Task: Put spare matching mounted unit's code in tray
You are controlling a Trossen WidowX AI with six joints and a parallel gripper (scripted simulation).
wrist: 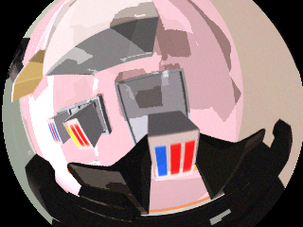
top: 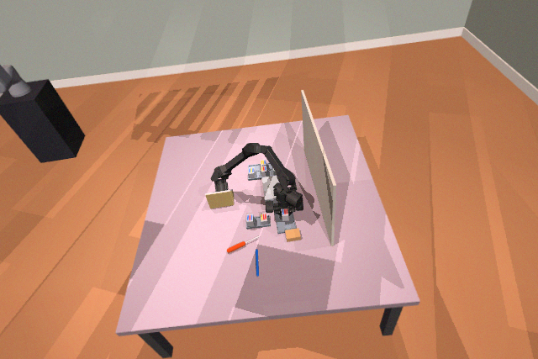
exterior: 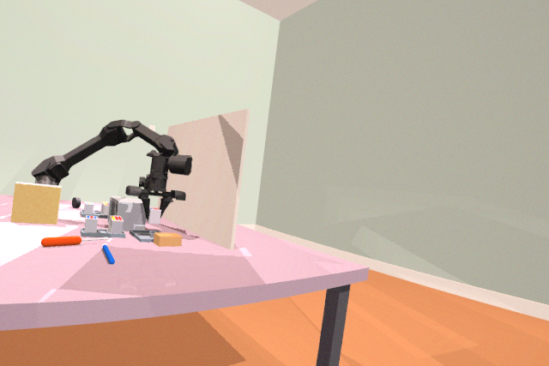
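The grey tray is 6 cm below my gripper tip. The rest, counted from my gripper tip: rack 15 cm behind, 3 cm to the left, 5 cm below; grey spare 2 cm above; tan block 2 cm ahead, 9 cm to the right, 4 cm below.
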